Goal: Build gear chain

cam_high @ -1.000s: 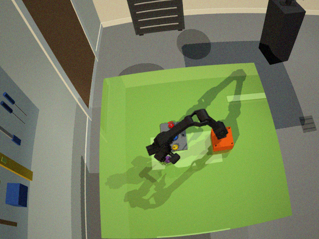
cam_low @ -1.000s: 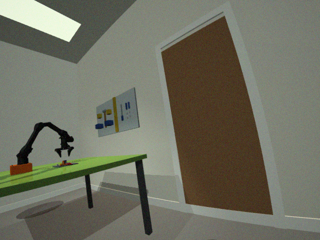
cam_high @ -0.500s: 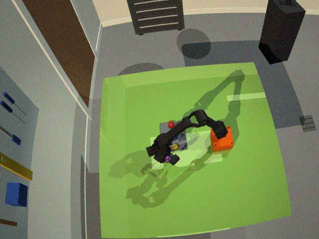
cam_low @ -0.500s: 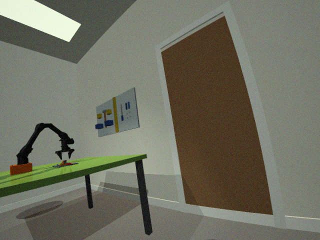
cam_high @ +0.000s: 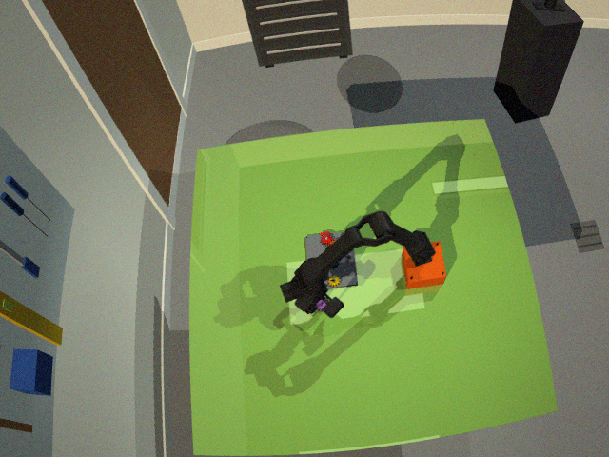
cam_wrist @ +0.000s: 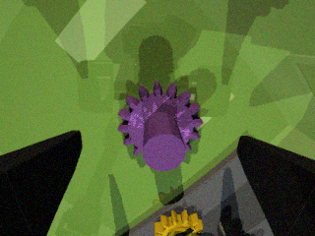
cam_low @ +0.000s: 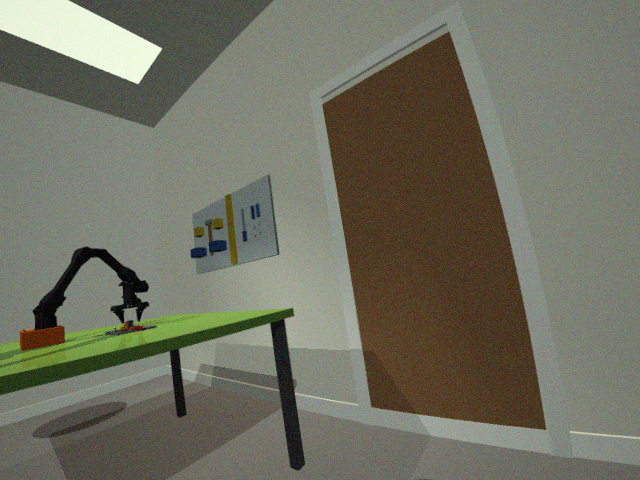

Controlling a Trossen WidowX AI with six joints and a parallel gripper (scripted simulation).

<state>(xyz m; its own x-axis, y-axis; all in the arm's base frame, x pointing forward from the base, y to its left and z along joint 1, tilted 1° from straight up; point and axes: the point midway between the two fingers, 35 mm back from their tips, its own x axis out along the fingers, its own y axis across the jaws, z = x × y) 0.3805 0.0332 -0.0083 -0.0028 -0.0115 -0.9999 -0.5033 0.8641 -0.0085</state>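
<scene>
Right now the purple gear is 1 cm below my gripper tip. From my gripper tip the other things lie so: yellow gear: 7 cm behind, 6 cm to the right, 1 cm below; board: 15 cm to the right, 8 cm behind, 2 cm below; blue gear: 14 cm to the right, 8 cm behind.
</scene>
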